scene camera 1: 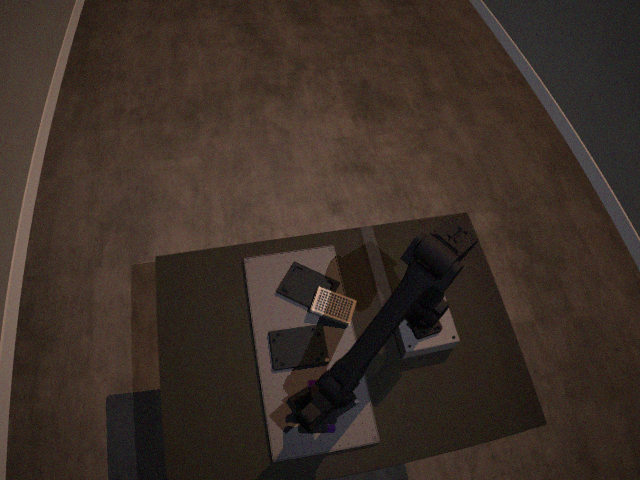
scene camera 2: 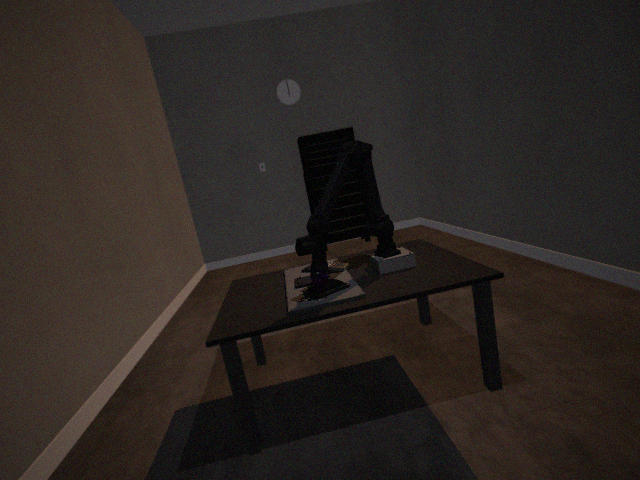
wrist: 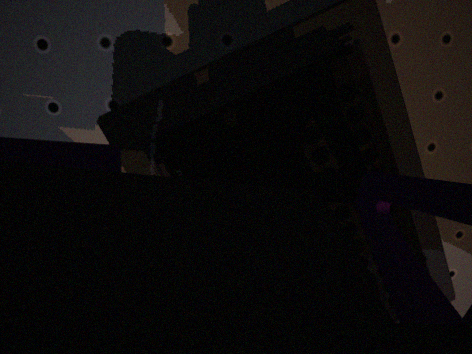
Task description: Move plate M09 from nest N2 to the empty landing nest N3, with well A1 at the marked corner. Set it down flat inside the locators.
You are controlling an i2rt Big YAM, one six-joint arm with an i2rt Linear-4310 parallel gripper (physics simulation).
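Observation:
My gripper (scene camera 1: 320, 405) (scene camera 2: 316, 285) (wrist: 245, 175) is open and low at the near end of the grey peg board (scene camera 1: 269, 310) (scene camera 2: 353, 293). It straddles a dark well plate (wrist: 266, 114), which lies in its nest there; in the wrist view the plate fills the space between the fingers. In the overhead view the gripper hides most of this plate. Two dark empty nests lie farther up the board, one in the middle (scene camera 1: 297, 347) and one at the far end (scene camera 1: 302, 281). I cannot read any nest or plate labels.
A light-coloured well plate (scene camera 1: 333, 306) lies tilted at the far nest's corner. The arm's white base block (scene camera 1: 429, 341) (scene camera 2: 392, 260) stands right of the board on the dark table (scene camera 1: 207, 335) (scene camera 2: 444, 270). A dark slatted chair (scene camera 2: 335, 154) stands behind.

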